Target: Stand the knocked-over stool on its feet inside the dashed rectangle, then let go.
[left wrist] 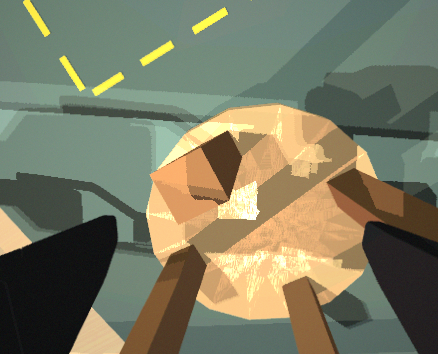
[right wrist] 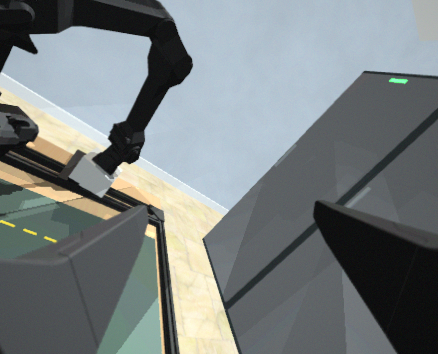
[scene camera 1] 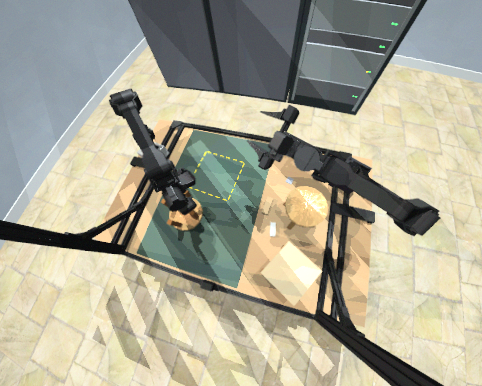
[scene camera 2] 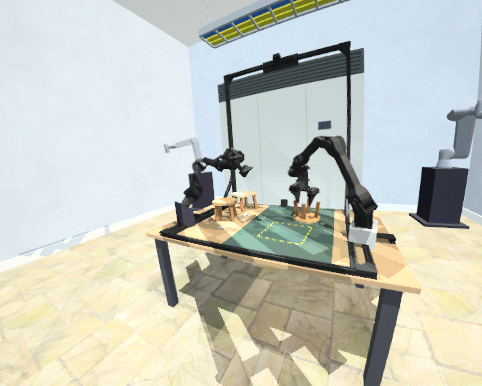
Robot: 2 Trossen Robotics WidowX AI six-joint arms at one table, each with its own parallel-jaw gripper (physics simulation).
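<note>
The stool is upside down on the green mat, its round seat flat on the mat and its legs pointing up. It is outside the dashed rectangle. My left gripper is open, pointing down over the stool at the height of the leg tops. In the left wrist view several legs show between or near its fingertips; none is held. In scene camera 1 the arm hides part of the stool. My right gripper is open and empty, raised above the mat's far edge.
A round stool and a square-topped stool stand upright on the wood beside the mat. A white block and a tan block lie near them. Black rails edge the table.
</note>
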